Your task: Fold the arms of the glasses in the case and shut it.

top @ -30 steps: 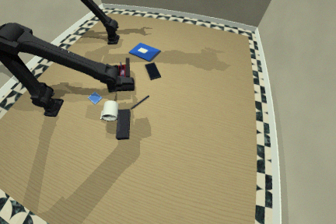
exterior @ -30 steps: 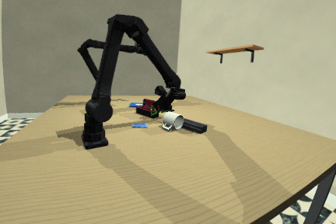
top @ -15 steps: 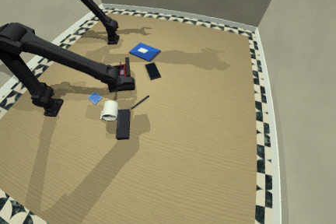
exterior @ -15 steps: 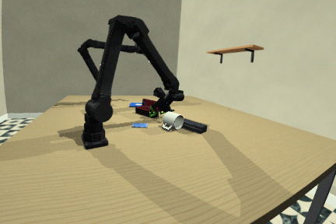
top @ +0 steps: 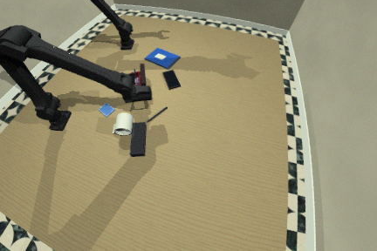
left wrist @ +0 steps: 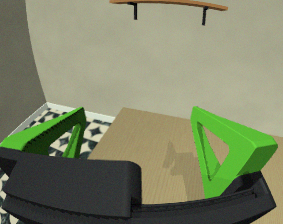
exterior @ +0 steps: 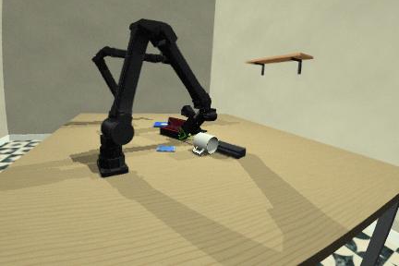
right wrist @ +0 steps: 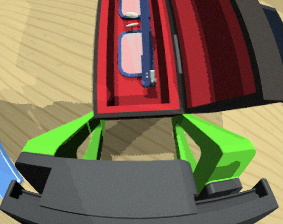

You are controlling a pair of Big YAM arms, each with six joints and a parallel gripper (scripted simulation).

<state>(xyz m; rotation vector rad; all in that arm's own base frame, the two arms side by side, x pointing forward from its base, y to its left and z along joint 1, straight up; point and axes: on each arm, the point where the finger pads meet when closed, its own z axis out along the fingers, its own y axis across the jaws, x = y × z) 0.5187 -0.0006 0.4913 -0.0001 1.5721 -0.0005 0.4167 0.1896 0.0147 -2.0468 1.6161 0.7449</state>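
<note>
Right now my left hand is 16 cm past the glasses case, 52 cm to the left of it and 45 cm above it.
</note>
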